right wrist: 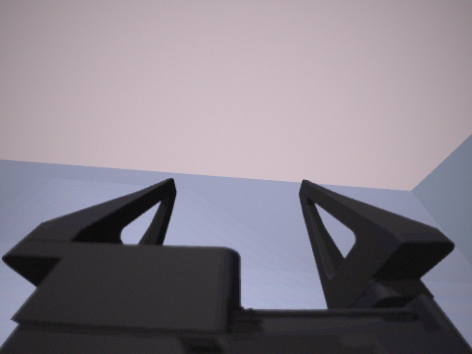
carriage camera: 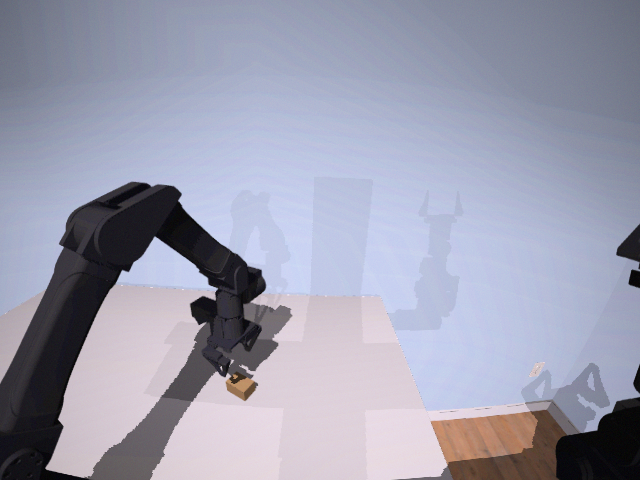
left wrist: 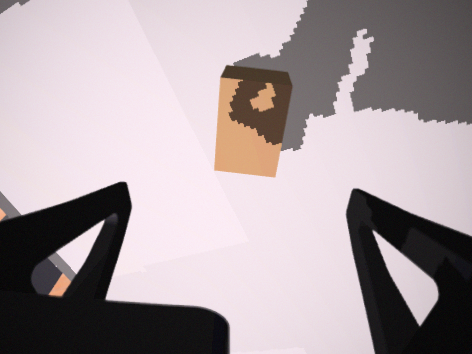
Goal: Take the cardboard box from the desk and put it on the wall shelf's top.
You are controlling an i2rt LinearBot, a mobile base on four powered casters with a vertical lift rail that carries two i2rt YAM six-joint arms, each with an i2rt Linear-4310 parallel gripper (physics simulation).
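Frame: origin at the left arm's base, x back, y down, z right, level; millimetres.
Seen in the pictures: left gripper, fingertip midpoint: (carriage camera: pixel 236 362) (left wrist: pixel 238 197); right gripper, fingertip midpoint: (right wrist: pixel 237 185).
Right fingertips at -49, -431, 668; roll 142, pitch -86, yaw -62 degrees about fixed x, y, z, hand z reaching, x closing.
Offsets run from my right fingertips to a thing's top centre, as dx, dy, dz. Level surfaces: height alone.
The small cardboard box {-316, +588, -511} (carriage camera: pixel 240 386) (left wrist: pixel 247 135) lies on the white desk {dy +622} (carriage camera: pixel 330 428) (left wrist: pixel 165 220), partly in shadow. My left gripper (carriage camera: pixel 236 355) (left wrist: pixel 238 197) is open and points down above the desk, close to the box. In the left wrist view the box lies beyond the fingertips, centred roughly between them, and nothing is between the fingers. My right gripper (right wrist: pixel 237 185) is open and empty, facing the wall and ceiling; its fingers do not show in the carriage view. The wall shelf does not show in these views.
The blue wall (carriage camera: pixel 330 129) (right wrist: pixel 240 220) rises behind the desk's far edge, with arm shadows on it. A wall outlet {-843, +1115, +1044} (carriage camera: pixel 537 368) and the wooden floor {dy +1573} (carriage camera: pixel 480 434) show to the right of the desk. Part of my right arm (carriage camera: pixel 604 439) shows at the right edge.
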